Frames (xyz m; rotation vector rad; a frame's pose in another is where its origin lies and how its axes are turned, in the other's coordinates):
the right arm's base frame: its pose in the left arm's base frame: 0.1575 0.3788 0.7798 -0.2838 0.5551 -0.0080
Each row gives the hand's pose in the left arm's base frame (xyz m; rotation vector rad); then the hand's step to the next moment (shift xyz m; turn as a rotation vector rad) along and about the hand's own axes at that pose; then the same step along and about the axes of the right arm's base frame.
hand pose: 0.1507 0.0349 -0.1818 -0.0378 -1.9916 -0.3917
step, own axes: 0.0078 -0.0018 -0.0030 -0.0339 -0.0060 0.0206
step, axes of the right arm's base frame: -0.0046 -0.0055 0.0046 0.0165 0.0159 -0.0329
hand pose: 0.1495 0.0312 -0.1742 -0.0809 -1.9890 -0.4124
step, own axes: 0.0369 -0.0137 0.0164 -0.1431 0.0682 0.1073
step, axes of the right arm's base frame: -0.0396 -0.0155 -0.0022 0.0576 0.1534 -0.0989
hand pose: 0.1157 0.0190 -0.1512 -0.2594 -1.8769 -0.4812
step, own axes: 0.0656 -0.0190 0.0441 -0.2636 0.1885 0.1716
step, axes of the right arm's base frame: -0.0809 -0.0080 0.0007 0.1323 0.3166 -0.1293
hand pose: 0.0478 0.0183 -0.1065 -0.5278 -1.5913 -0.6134
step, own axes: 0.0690 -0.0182 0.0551 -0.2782 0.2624 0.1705
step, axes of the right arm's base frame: -0.0861 0.0080 0.0255 0.1752 0.3682 -0.0952
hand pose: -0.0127 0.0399 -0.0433 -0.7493 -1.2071 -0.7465
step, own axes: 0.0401 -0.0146 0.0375 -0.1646 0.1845 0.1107
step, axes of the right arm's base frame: -0.0470 0.0071 0.0312 0.1184 0.2402 -0.0410
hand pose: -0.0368 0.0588 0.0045 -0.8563 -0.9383 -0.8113
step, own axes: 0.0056 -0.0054 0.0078 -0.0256 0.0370 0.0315
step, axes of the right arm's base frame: -0.0095 0.0012 0.0055 0.0178 0.0520 0.0013
